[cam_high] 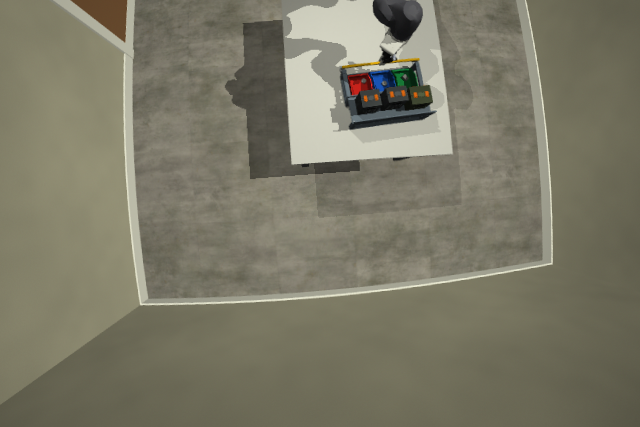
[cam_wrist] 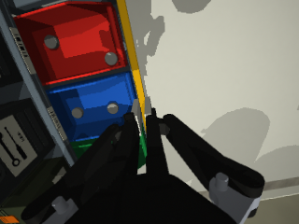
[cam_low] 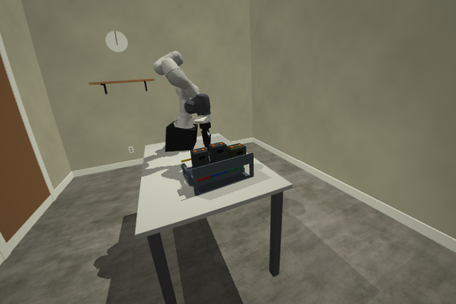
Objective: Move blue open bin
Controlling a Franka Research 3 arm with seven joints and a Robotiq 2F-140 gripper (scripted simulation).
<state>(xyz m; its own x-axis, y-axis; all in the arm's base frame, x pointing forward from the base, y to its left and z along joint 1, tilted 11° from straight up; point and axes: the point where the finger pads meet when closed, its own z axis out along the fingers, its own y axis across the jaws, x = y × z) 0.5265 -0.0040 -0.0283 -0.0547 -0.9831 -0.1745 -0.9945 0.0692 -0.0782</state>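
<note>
My hand is 100 mm short of the blue open bin and 80 mm above it. Also, from my hand: red bin: 120 mm to the right, 100 mm ahead, 80 mm below; then yellow bar: 30 mm below; then green bin: 110 mm to the left, 110 mm ahead, 80 mm below.
</note>
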